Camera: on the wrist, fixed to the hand. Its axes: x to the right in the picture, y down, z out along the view.
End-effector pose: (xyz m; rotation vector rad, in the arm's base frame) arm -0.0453 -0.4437 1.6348 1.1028 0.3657 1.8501
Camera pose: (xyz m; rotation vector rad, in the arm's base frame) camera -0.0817 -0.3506 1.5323 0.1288 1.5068 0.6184
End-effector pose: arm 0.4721 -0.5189 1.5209 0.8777 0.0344 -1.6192
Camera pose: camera 0.4450 -0.4673 1.3901 -1.5702 -0.8957 2.1696
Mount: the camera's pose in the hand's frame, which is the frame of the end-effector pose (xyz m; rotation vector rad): 0.0282 -0.0944 -0.1039 0.4188 0.6554 -1.5465
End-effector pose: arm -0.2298 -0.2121 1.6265 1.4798 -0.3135 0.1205
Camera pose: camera -0.1636 -0.1213 1.5378 1.6244 1.4593 -0.5968
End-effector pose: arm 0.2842 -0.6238 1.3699 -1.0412 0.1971 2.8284
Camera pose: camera 0.3438 -0.5459 1.2656 -1.1621 -0.0049 1.0026
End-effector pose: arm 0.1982 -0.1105 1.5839 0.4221 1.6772 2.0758
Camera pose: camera 0.1362 -0.1674 1.4681 -1.2104 1.7254 0.6681
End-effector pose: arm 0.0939 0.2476 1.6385 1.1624 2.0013 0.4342
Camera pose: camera -0.0482 0.2303 1.6350 -0.6589 2.9190 -0.4968
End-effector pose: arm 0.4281 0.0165 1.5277 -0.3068 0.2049 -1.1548
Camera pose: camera 0.3249 -0.0581 1.4622 0.4248 0.2890 -2.7681
